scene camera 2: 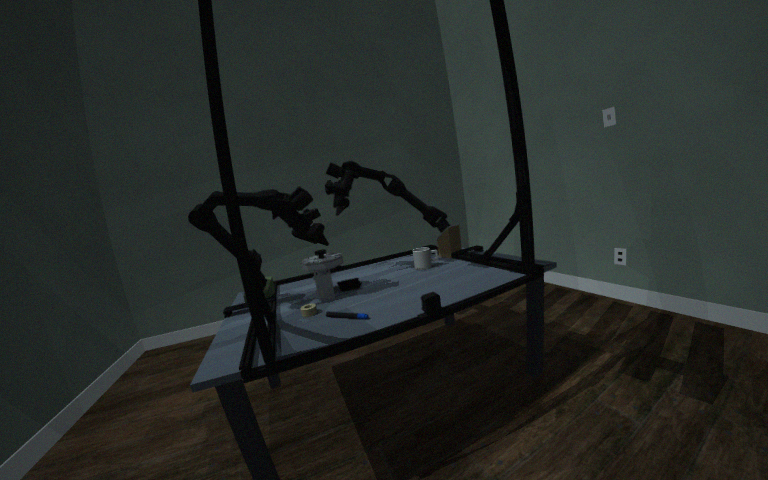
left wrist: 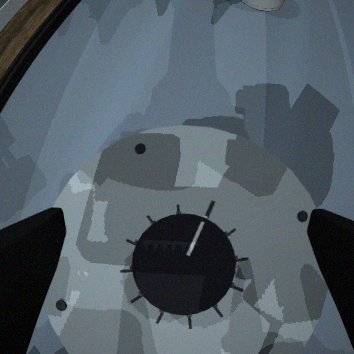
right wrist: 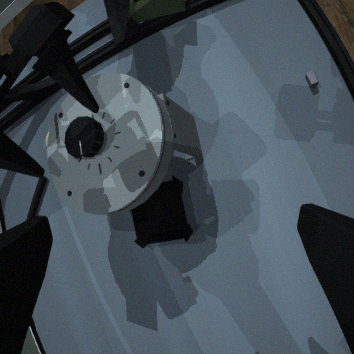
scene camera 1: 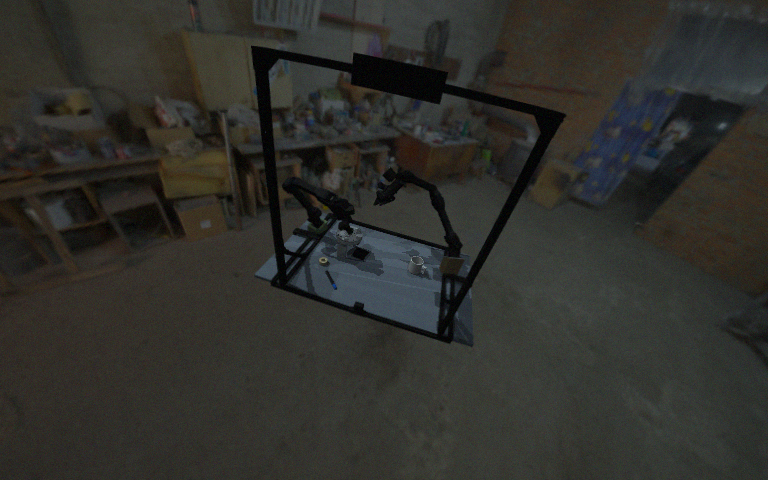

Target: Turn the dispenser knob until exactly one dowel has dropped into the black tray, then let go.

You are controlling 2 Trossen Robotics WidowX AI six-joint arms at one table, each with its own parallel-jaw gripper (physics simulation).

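Frame: origin at the left arm's base, x left, y back, z up, level; centimetres.
Seen in the pictures: left gripper, between the fingertips: [scene camera 2: 322, 244] [left wrist: 190, 222] [right wrist: 67, 144] [scene camera 1: 352, 226]; right gripper, between the fingertips: [scene camera 2: 335, 211] [right wrist: 175, 224] [scene camera 1: 376, 205]; left arm's base, origin of its link: [scene camera 1: 317, 223]; right arm's base, origin of its link: [scene camera 2: 447, 231] [scene camera 1: 454, 257].
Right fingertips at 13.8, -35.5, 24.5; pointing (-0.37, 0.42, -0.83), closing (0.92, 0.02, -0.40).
Pixels of each thing's middle, then the offset from my right fingertips to it, as dx, dy, dz.
- grey round-topped dispenser, middle of its body: [left wrist: 183, 267] [right wrist: 103, 142] [scene camera 2: 322, 261] [scene camera 1: 349, 235] -16.0, +7.0, -18.2
- black tray, middle of its body: [right wrist: 160, 212] [scene camera 2: 349, 285] [scene camera 1: 360, 254] -14.3, -1.7, -30.1
- white mug, middle of its body: [scene camera 2: 424, 257] [scene camera 1: 417, 265] -2.6, -37.0, -26.5
- tape roll, middle of its body: [scene camera 2: 308, 310] [scene camera 1: 323, 261] -34.9, +11.2, -30.0
- blue-ended marker, middle of its body: [right wrist: 32, 207] [scene camera 2: 346, 315] [scene camera 1: 330, 279] -42.8, -1.6, -30.5
- small grey block, middle of its body: [right wrist: 311, 78] +8.6, +16.3, -30.5
The grey round-topped dispenser [scene camera 1: 343, 249] [scene camera 2: 322, 284] [left wrist: 205, 167] [right wrist: 120, 197] stands on the table. Its black knob [scene camera 2: 321, 253] [left wrist: 165, 285] [right wrist: 84, 137] has a white line that points at a longer, thicker tick in the left wrist view. My left gripper [scene camera 1: 346, 226] [scene camera 2: 325, 244] [left wrist: 190, 222] [right wrist: 67, 144] is wide open just above the knob, its fingers apart from it. The black tray [scene camera 1: 360, 253] [scene camera 2: 348, 284] [right wrist: 162, 215] lies beside the dispenser's base. Its inside is too dark to tell whether a dowel lies there. My right gripper [scene camera 1: 376, 202] [scene camera 2: 338, 212] [right wrist: 175, 224] is open and empty, high above the table.
A white mug [scene camera 1: 416, 264] [scene camera 2: 421, 258] [left wrist: 265, 4] and a wooden block [scene camera 1: 451, 264] [scene camera 2: 448, 242] are at the right. A tape roll [scene camera 1: 323, 260] [scene camera 2: 308, 309] and a blue-ended marker [scene camera 1: 331, 280] [scene camera 2: 346, 315] lie near the dispenser. A small grey block [right wrist: 311, 79] lies on the table.
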